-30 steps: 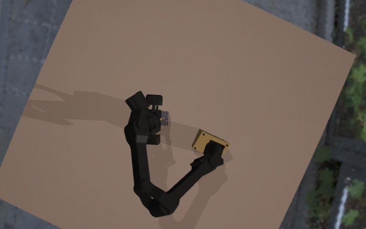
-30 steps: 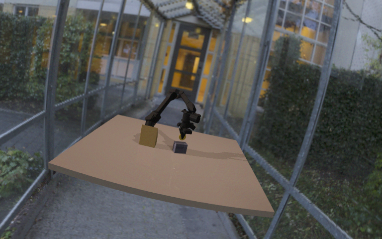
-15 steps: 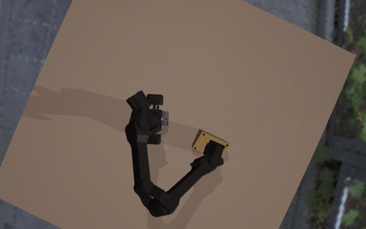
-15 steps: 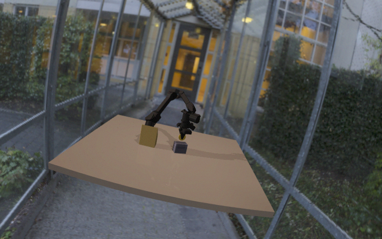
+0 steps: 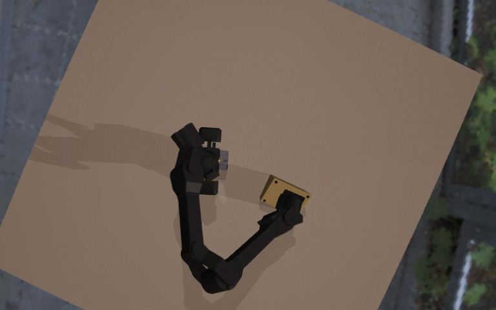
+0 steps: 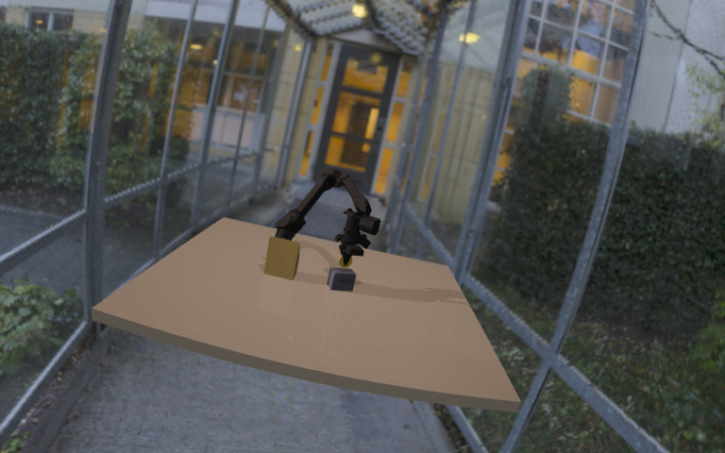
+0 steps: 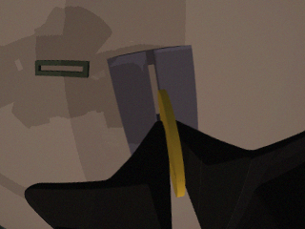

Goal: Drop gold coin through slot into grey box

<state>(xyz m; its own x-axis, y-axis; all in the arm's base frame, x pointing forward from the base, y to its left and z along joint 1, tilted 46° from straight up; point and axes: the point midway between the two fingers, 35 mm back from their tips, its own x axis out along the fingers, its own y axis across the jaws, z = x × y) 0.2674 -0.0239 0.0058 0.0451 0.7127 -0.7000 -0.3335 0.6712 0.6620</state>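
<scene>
The gold coin lies 20 mm above my gripper tip.
</scene>
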